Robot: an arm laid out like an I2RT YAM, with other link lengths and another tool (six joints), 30 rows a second.
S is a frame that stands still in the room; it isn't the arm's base.
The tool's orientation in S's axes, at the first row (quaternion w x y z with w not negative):
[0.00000, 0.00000, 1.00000, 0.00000]
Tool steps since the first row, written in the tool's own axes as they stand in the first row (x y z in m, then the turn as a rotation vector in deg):
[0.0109, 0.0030, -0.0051, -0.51, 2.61, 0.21]
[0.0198, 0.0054, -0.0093, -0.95, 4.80, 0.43]
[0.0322, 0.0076, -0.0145, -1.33, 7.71, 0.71]
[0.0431, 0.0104, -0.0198, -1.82, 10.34, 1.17]
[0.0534, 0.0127, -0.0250, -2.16, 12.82, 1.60]
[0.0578, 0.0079, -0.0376, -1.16, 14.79, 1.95]
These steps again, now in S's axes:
[-0.0109, 0.0030, 0.0051, 0.51, 2.61, -0.21]
[-0.0198, 0.0054, 0.0093, 0.95, 4.80, -0.43]
[-0.0322, 0.0076, 0.0145, 1.33, 7.71, -0.71]
[-0.0431, 0.0104, 0.0198, 1.82, 10.34, -1.17]
[-0.0534, 0.0127, 0.0250, 2.16, 12.82, -1.60]
[-0.0578, 0.0079, 0.0376, 1.16, 14.79, -1.95]

